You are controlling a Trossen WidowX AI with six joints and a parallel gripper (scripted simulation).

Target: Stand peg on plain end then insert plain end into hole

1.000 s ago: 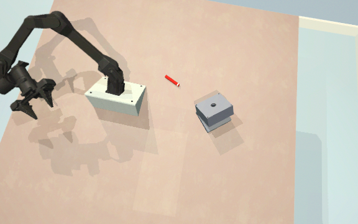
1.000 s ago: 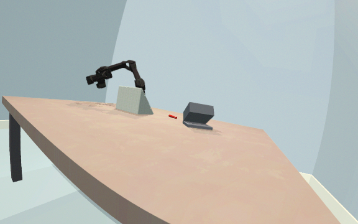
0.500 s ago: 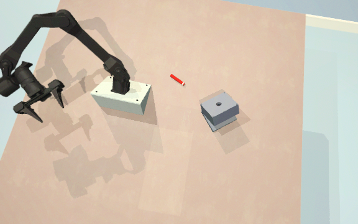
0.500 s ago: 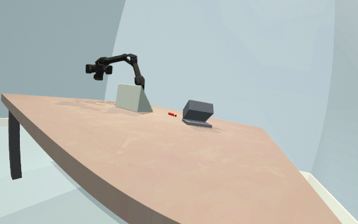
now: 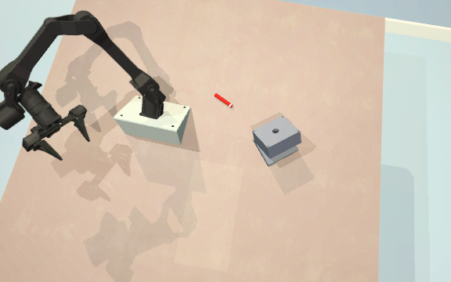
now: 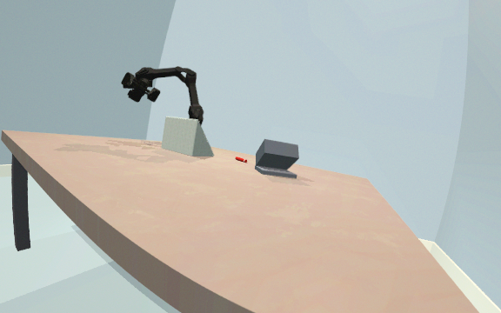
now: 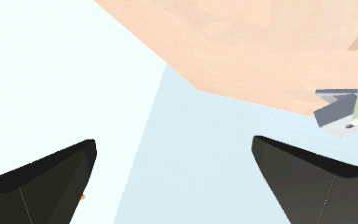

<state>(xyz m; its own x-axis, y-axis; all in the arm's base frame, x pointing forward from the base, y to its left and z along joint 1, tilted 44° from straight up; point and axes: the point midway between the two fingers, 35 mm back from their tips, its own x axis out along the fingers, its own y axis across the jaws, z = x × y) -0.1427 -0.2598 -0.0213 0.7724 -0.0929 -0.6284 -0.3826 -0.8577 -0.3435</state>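
Now: gripper tip 36 cm short of the red peg, 37 cm to the right of it and 24 cm above it. Also, from my gripper tip: grey sloped panel: 57 cm ahead, 27 cm to the left, 18 cm below.
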